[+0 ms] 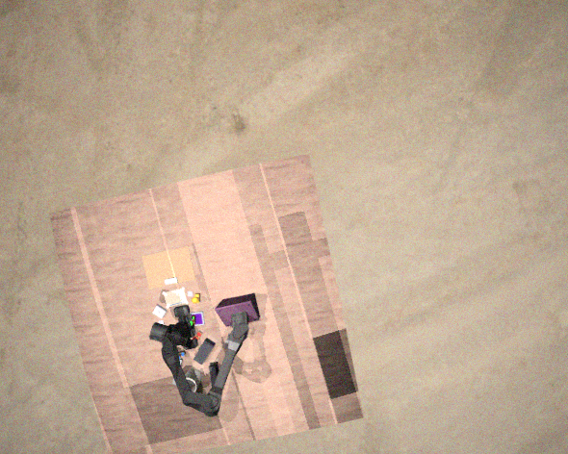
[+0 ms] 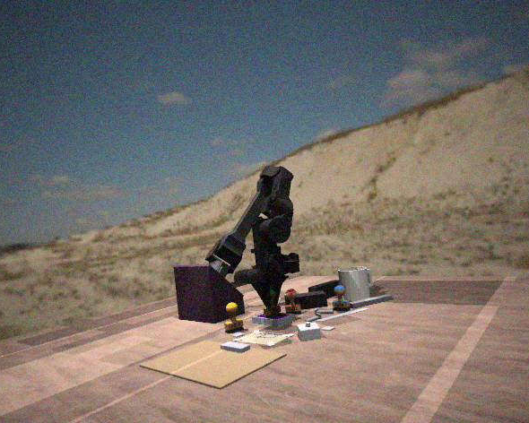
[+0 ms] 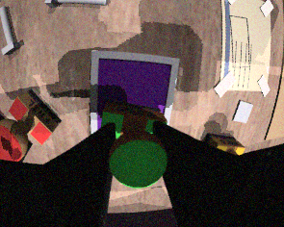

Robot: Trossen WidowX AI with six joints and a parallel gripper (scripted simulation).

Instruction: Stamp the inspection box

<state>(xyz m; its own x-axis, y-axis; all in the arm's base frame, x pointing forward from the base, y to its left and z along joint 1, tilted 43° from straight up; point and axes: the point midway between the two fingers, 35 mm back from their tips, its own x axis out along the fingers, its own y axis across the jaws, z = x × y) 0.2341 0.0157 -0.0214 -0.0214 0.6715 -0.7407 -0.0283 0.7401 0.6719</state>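
The green-knobbed PASS stamp lies right at my gripper tip. Also, from my gripper tip: yellow-knobbed stamp 40 mm behind, 90 mm to the right, 20 mm below; then purple ink pad 30 mm below; then red stamp 80 mm to the left, 20 mm below.
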